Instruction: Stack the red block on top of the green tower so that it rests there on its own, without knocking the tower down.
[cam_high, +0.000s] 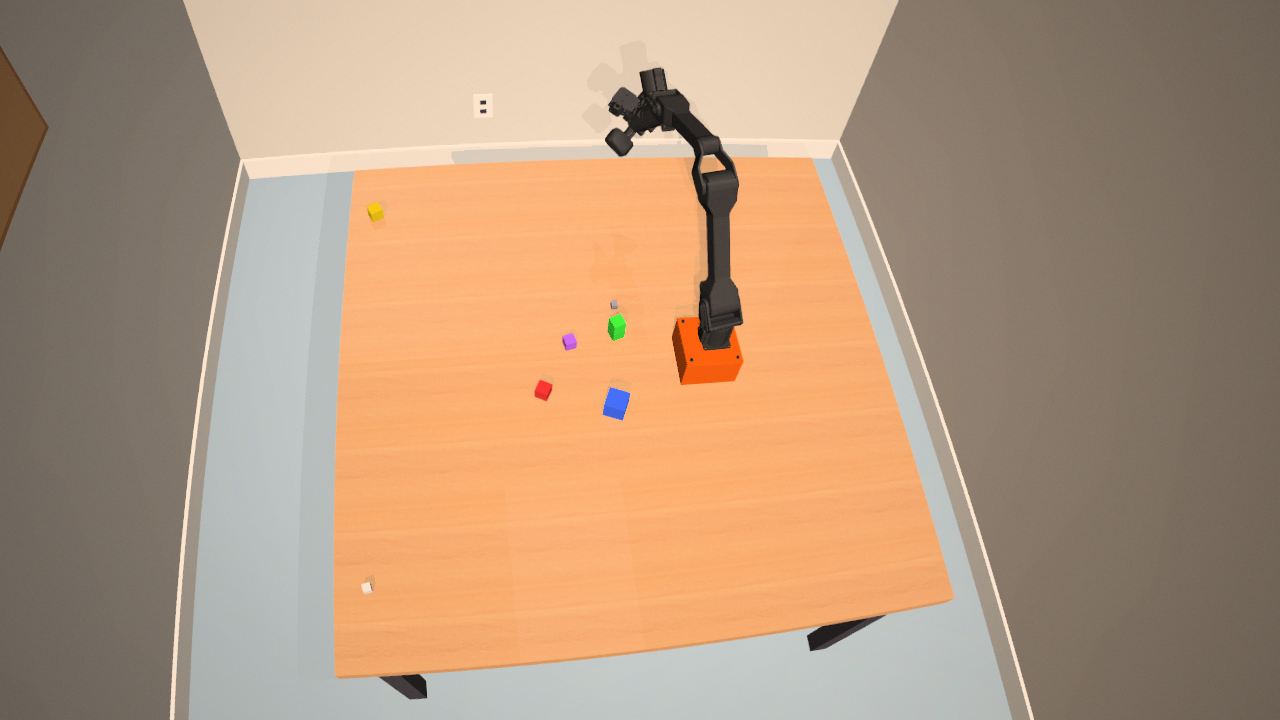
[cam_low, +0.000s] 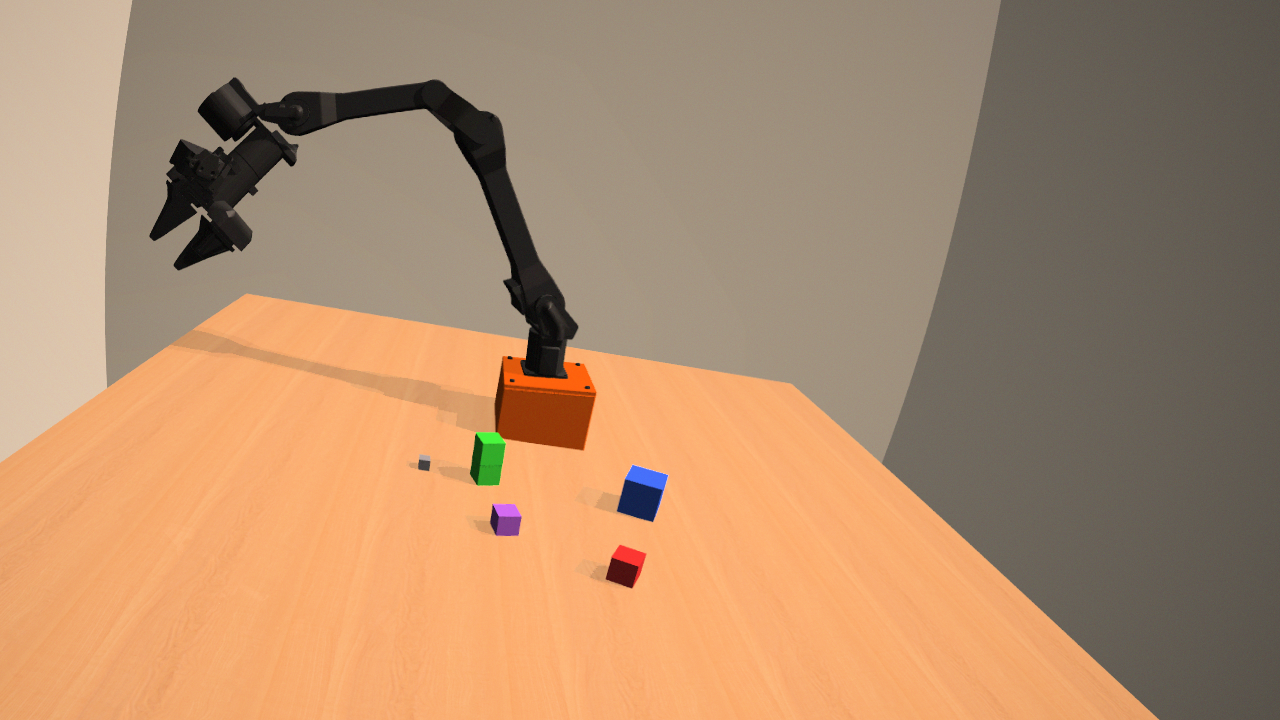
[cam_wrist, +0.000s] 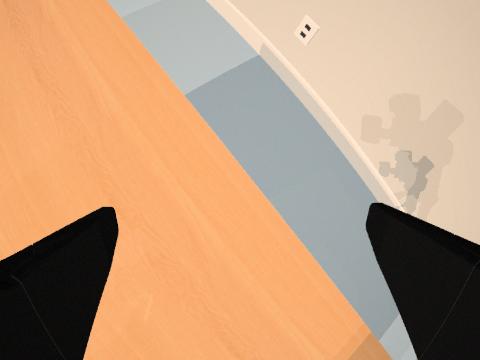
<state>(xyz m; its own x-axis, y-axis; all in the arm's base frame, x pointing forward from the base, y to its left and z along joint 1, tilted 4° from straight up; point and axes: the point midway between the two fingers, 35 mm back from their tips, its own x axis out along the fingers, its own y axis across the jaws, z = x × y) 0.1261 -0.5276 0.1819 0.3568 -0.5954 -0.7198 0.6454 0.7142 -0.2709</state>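
Right now my gripper tip is 600 mm to the right of the red block, 250 mm short of it and 190 mm above it. Round my gripper tip: purple block: 490 mm to the left, 200 mm below, 180 mm ahead; grey cube: 390 mm to the left, 200 mm below, 60 mm ahead; yellow block: 620 mm ahead, 190 mm below, 40 mm to the left.
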